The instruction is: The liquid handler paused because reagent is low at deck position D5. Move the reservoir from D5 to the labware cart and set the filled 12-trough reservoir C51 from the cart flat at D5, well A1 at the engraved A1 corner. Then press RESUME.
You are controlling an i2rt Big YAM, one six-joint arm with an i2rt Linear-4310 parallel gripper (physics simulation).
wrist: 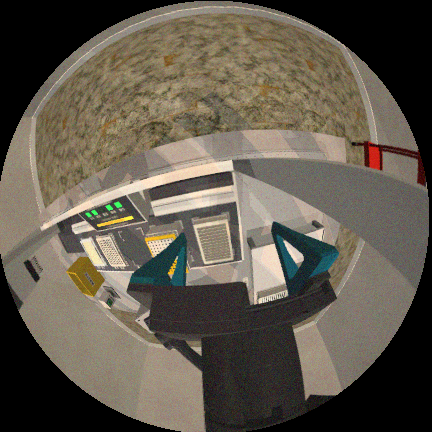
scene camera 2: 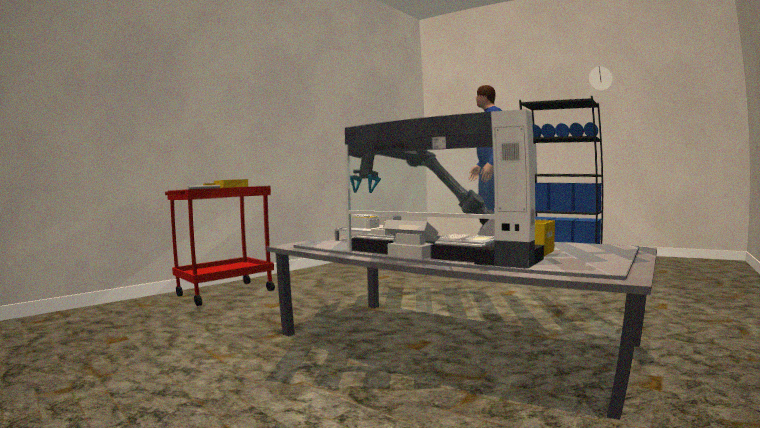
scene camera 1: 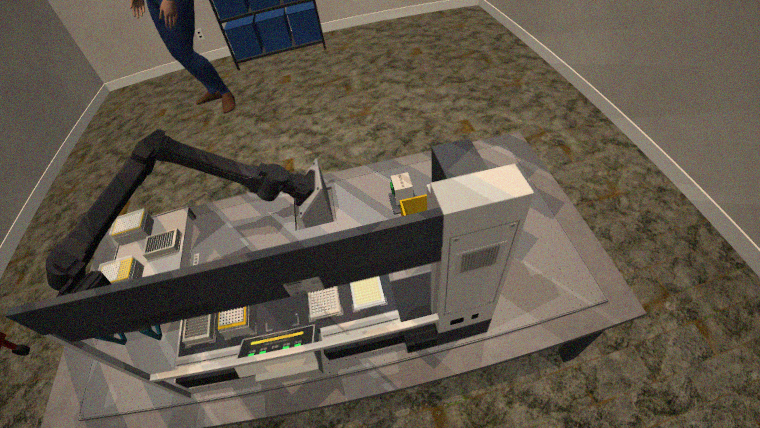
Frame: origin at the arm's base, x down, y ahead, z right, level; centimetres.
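Seen in the pictures: gripper, between the fingertips: (wrist: 229,231) (scene camera 2: 362,192) (scene camera 1: 143,340); arm's base, origin of its link: (scene camera 2: 491,222) (scene camera 1: 306,188).
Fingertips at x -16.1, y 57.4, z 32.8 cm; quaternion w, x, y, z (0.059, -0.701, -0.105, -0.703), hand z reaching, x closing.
Pixels of each thing's middle, then the offset from my fingertips to it. "spot": a spot on its surface instead.
- pale trough reservoir, middle of its body: (wrist: 214,240) (scene camera 1: 200,321) (scene camera 2: 386,231) dy -12.8, dx +18.6, dz -1.6 cm
- slotted reservoir, middle of its body: (scene camera 1: 162,244) (wrist: 271,296) dy -43.6, dx +18.5, dz +21.1 cm
- dark beam, a spot on its surface: (scene camera 1: 265,260) spot: dy +1.8, dx -29.0, dz -42.5 cm
- white tower, a spot on its surface: (scene camera 1: 478,255) spot: dy -2.1, dx -16.3, dz -74.8 cm
My gripper (scene camera 1: 135,336) (scene camera 2: 364,190) (wrist: 229,230) is open and empty, pointing down high above the left end of the handler. A pale trough reservoir (scene camera 1: 197,328) (wrist: 214,241) lies in the leftmost deck slot, below and between the fingers in the wrist view. Another slotted reservoir (scene camera 1: 162,242) (wrist: 272,297) sits on the white platform (scene camera 1: 176,216) (wrist: 264,260) left of the deck; its label is too small to read. The control panel (scene camera 1: 279,340) (wrist: 112,212) shows a yellow bar and several green lights; RESUME is not legible. The A1 engraving cannot be made out.
A dark beam (scene camera 1: 265,260) (scene camera 2: 420,132) spans above the deck, meeting a white tower (scene camera 1: 478,255) (scene camera 2: 514,175). A yellow-edged tip rack (scene camera 1: 232,317) stands beside the deck reservoir. A red cart (scene camera 2: 183,195) (wrist: 373,156) stands away from the table. A person (scene camera 1: 186,47) (scene camera 2: 485,154) stands behind.
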